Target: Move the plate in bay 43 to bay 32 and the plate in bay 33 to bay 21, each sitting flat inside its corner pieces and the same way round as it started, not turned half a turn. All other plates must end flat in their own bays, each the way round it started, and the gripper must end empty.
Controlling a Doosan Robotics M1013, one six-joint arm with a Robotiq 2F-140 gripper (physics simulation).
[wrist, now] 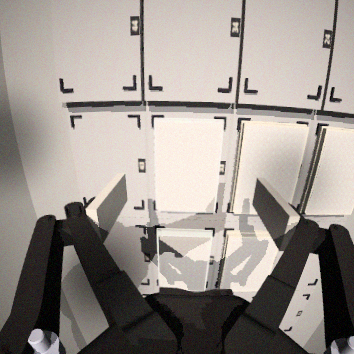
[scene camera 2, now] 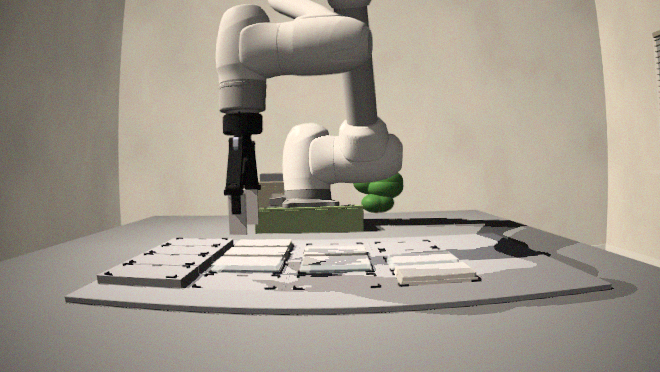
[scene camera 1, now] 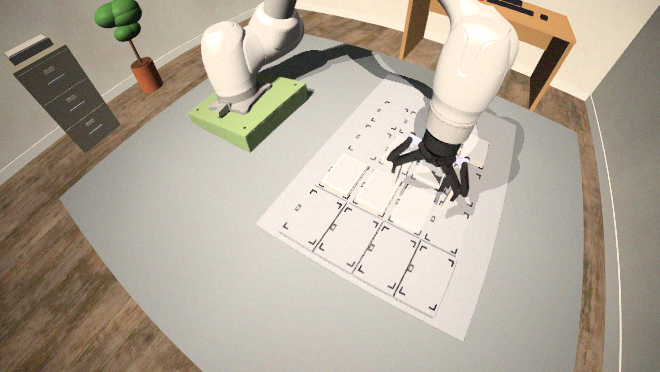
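Seen in the pictures: gripper, fingertip midpoint: (wrist: 189,188) (scene camera 2: 245,229) (scene camera 1: 418,193); arm's base, link origin: (scene camera 2: 308,206) (scene camera 1: 240,97).
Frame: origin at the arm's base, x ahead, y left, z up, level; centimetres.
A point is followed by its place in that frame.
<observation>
My gripper (scene camera 1: 424,186) @[x 67.3, y -21.1, z 2.2 cm] (scene camera 2: 244,225) @[x 67.3, y -21.1, z 2.2 cm] (wrist: 189,188) @[x 67.3, y -21.1, z 2.2 cm] is open and empty. It hangs above the mat, and its fingertips spread to either side of the plate in bay 33 (scene camera 1: 413,209) @[x 67.6, y -22.0, z -3.8 cm] (scene camera 2: 249,263) @[x 70.2, y -20.7, z -3.8 cm] (wrist: 187,165) @[x 67.5, y -21.6, z -3.8 cm] in the wrist view. This pale plate lies flat within its corner pieces. A plate in bay 32 (scene camera 2: 335,265) @[x 74.7, y -5.6, z -3.9 cm] (wrist: 192,245) @[x 68.6, y -8.8, z -3.8 cm] also lies flat, partly in shadow and behind my fingers in scene camera 1. Bay 43 (scene camera 1: 444,229) @[x 77.3, y -24.2, z -5.2 cm] (scene camera 2: 235,281) @[x 77.8, y -23.3, z -5.3 cm] (wrist: 107,145) @[x 77.6, y -25.5, z -5.3 cm] holds no plate. Bay 21 is largely hidden by the arm in scene camera 1.
Plates lie in bay 23 (scene camera 1: 376,191) @[x 56.7, y -20.0, z -3.8 cm] (wrist: 272,165) @[x 56.7, y -20.0, z -3.8 cm], bay 13 (scene camera 1: 345,174) @[x 46.9, y -17.6, z -3.8 cm] (wrist: 332,170) @[x 48.1, y -18.0, z -3.8 cm] and bay 22 (wrist: 250,252) @[x 59.7, y -5.9, z -3.8 cm]. A thicker-looking plate stands in bay 41 (scene camera 1: 479,150) @[x 85.7, y 9.0, z -3.8 cm] (scene camera 2: 436,275) @[x 88.1, y 7.9, z -3.9 cm]. A raised row of bays (scene camera 1: 385,257) @[x 64.1, y -37.5, z -3.8 cm] (scene camera 2: 145,271) @[x 75.7, y -39.4, z -3.8 cm] (wrist: 190,50) @[x 65.2, y -34.5, z -3.8 cm] borders the third row.
</observation>
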